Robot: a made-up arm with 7 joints. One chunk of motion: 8 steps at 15 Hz.
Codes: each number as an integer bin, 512 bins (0 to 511) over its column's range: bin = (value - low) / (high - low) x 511, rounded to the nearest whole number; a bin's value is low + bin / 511 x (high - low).
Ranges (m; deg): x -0.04..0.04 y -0.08..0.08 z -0.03..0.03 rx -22..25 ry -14..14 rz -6..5
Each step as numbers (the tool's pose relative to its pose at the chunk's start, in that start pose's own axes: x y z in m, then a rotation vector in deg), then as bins.
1 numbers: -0.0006 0.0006 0.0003 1.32 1.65 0.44
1 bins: 252 257 258 254 286 299
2 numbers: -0.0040 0.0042 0.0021 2.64 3.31 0.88
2 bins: 230 269 273 268 316 320
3 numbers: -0.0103 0.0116 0.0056 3.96 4.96 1.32
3 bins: 190 293 303 282 346 340
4 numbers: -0.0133 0.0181 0.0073 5.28 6.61 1.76
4 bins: 171 313 318 297 376 360
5 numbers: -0.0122 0.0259 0.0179 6.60 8.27 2.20
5 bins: 178 338 408 311 406 381
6 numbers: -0.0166 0.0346 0.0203 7.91 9.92 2.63
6 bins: 149 366 428 325 437 401
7 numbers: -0.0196 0.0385 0.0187 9.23 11.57 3.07
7 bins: 130 378 415 340 467 421
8 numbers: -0.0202 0.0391 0.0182 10.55 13.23 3.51
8 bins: 126 380 411 354 497 442
